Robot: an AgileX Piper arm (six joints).
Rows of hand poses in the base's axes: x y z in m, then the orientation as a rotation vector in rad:
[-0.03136, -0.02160, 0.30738, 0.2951, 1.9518, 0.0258]
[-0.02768, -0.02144, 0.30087, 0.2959, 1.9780, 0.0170]
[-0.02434, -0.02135, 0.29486, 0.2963, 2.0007, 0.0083]
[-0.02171, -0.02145, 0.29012, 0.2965, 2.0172, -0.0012]
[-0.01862, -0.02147, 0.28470, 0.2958, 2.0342, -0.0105]
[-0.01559, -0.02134, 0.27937, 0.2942, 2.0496, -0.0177]
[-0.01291, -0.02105, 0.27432, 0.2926, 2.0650, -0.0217]
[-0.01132, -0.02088, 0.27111, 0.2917, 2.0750, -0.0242]
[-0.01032, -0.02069, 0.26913, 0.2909, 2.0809, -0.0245]
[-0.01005, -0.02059, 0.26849, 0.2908, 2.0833, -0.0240]
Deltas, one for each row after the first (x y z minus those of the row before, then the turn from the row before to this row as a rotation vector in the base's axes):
[0.00368, 0.00016, -0.00651, -0.0039, 0.0268, -0.0017]
[0.00334, 0.00009, -0.00601, -0.0042, 0.0233, -0.0017]
[0.00263, -0.00010, -0.00474, -0.0053, 0.0173, -0.0026]
[0.00309, -0.00002, -0.00542, -0.0055, 0.0177, -0.0018]
[0.00303, 0.00013, -0.00533, -0.0045, 0.0159, -0.0004]
[0.00268, 0.00029, -0.00505, -0.0022, 0.0155, 0.0009]
[0.00159, 0.00017, -0.00321, -0.0013, 0.0101, 0.0005]
[0.00100, 0.00019, -0.00198, 0.0000, 0.0058, 0.0010]
[0.00027, 0.00010, -0.00064, 0.0005, 0.0023, 0.0005]

